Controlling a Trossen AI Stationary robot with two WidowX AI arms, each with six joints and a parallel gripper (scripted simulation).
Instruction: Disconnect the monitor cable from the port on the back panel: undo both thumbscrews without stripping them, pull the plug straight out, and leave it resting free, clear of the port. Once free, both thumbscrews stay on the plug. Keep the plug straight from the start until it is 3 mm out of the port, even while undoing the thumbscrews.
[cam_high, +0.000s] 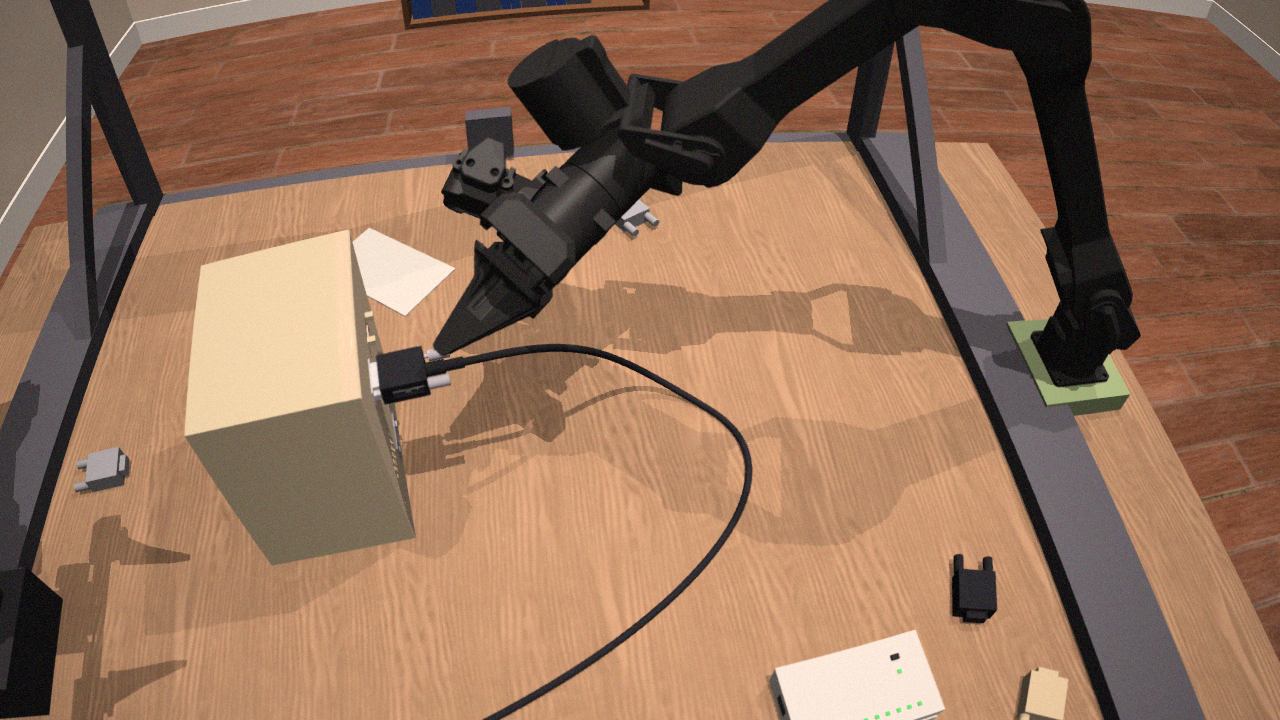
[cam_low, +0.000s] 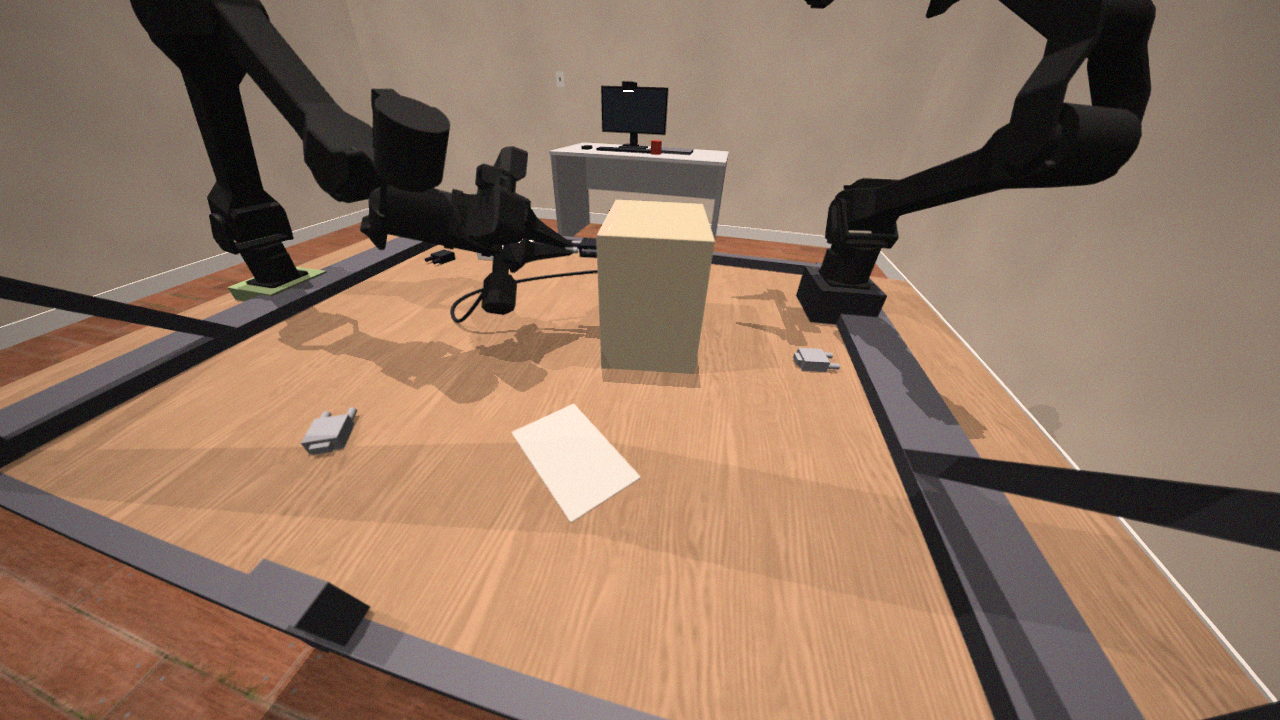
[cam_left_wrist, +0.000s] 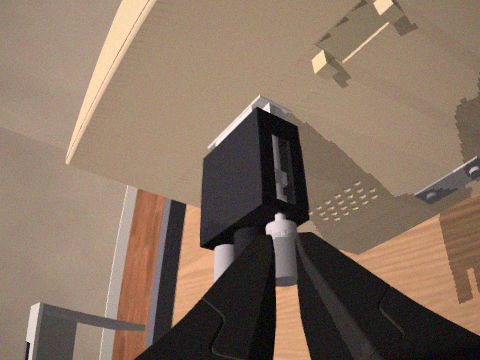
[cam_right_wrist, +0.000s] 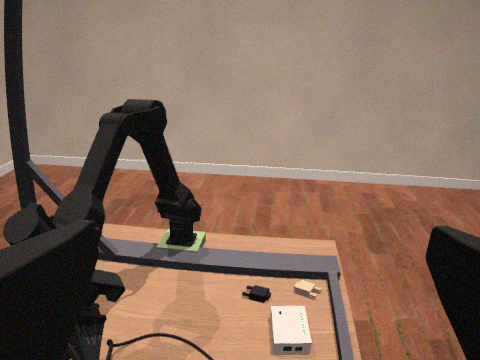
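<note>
Now: left hand 3 cm short of the black monitor plug, 5 cm to the left of it and 1 cm above it. From my left hand the other things lie so: white device 31 cm ahead, 17 cm to the left, 12 cm below; then white sheet 22 cm behind, 6 cm to the right, 13 cm below; then beige box 14 cm to the right, 5 cm below.
</note>
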